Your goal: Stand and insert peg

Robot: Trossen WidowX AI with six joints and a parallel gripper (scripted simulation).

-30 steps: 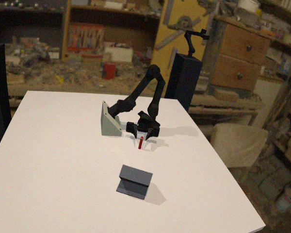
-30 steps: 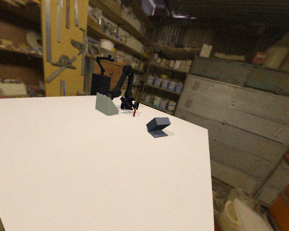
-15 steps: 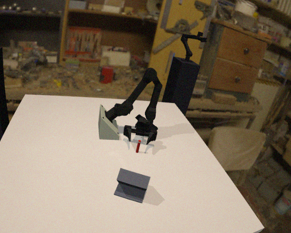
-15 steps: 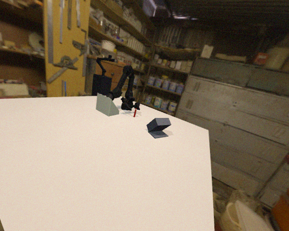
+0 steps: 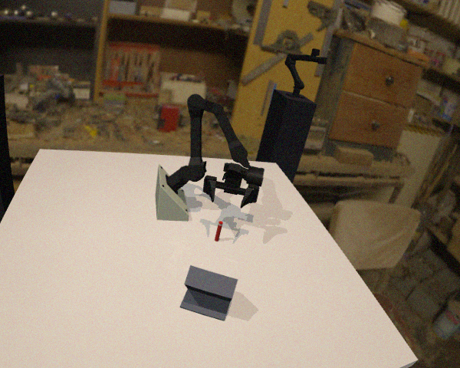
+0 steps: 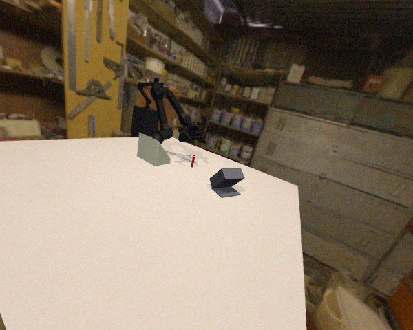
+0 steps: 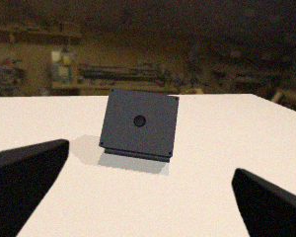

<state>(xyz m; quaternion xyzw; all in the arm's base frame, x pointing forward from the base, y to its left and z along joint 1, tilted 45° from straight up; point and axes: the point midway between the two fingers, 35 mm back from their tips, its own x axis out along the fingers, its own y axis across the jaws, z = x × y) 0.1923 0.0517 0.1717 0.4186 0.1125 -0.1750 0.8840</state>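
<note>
My gripper tip is 20 mm past the red peg and 110 mm above it. The rest, counted from my gripper tip: sloped panel: 250 mm ahead, 90 mm to the right, 100 mm below.
</note>
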